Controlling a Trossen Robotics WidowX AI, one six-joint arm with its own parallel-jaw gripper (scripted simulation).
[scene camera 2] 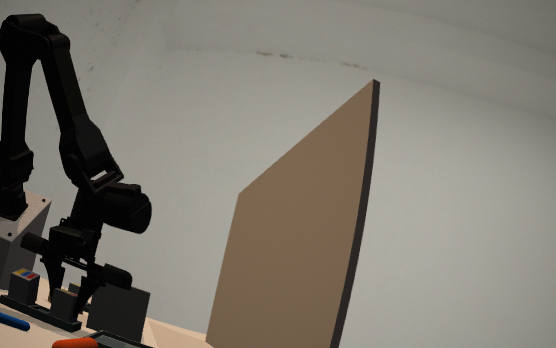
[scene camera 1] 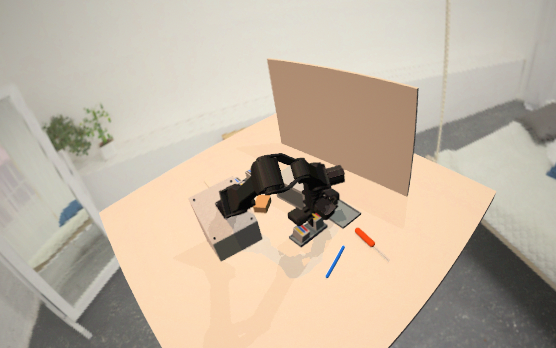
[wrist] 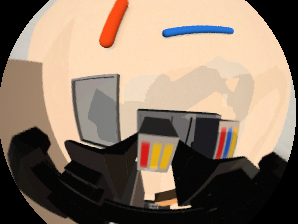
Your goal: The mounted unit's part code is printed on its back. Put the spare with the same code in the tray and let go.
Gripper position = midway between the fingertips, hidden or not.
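Observation:
The gripper's in scene camera 2, scene camera 1 and the wrist view: that's the gripper [scene camera 2: 63, 313] [scene camera 1: 316, 223] [wrist: 155, 135]. There's a spare [scene camera 2: 62, 305], and there's a spare [wrist: 214, 138].

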